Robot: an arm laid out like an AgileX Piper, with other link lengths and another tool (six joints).
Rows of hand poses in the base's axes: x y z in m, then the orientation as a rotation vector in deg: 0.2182, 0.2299, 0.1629, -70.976, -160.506, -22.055; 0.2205, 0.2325, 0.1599, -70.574, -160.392, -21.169; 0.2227, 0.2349, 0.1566, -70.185, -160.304, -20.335; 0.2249, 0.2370, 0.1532, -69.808, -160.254, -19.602; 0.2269, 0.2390, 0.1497, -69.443, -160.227, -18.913; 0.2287, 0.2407, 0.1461, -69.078, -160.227, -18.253; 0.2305, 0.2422, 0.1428, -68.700, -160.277, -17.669; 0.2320, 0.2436, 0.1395, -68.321, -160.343, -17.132; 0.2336, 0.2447, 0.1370, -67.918, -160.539, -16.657
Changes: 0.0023, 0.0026, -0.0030, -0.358, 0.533, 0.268; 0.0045, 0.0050, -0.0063, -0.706, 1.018, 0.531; 0.0067, 0.0071, -0.0097, -1.019, 1.428, 0.788; 0.0087, 0.0091, -0.0132, -1.324, 1.798, 1.040; 0.0105, 0.0108, -0.0168, -1.626, 2.133, 1.295; 0.0123, 0.0123, -0.0201, -1.907, 2.400, 1.564; 0.0138, 0.0137, -0.0234, -2.171, 2.635, 1.834; 0.0154, 0.0148, -0.0259, -2.453, 2.744, 2.136
